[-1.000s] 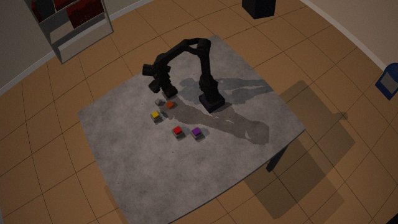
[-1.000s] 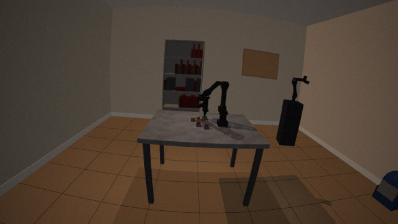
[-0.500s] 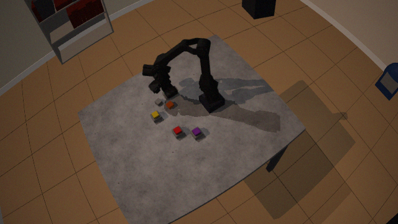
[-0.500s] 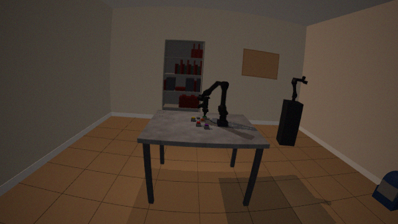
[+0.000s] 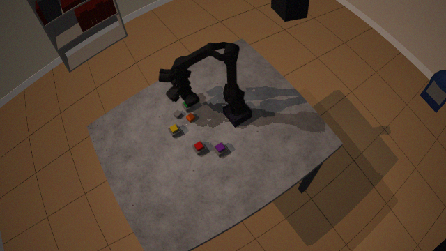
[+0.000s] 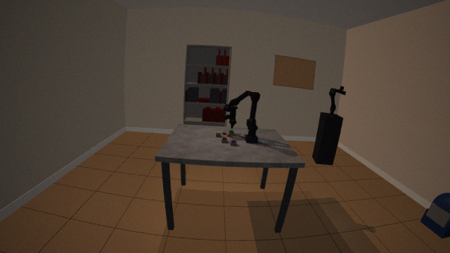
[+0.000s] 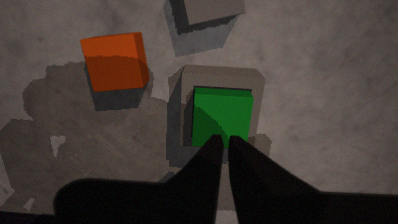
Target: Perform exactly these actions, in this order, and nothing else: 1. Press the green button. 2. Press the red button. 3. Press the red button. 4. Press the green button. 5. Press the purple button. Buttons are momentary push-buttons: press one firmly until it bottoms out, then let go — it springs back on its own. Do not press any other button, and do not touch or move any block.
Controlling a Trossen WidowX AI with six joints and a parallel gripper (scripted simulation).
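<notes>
Right now my gripper tip is 3 cm above the green button. Round my gripper tip: orange block 1 cm ahead, 7 cm to the left, 5 cm below; then grey block 7 cm ahead, 2 cm to the left, 5 cm below; then yellow button 11 cm ahead, 11 cm to the left, 3 cm below.
</notes>
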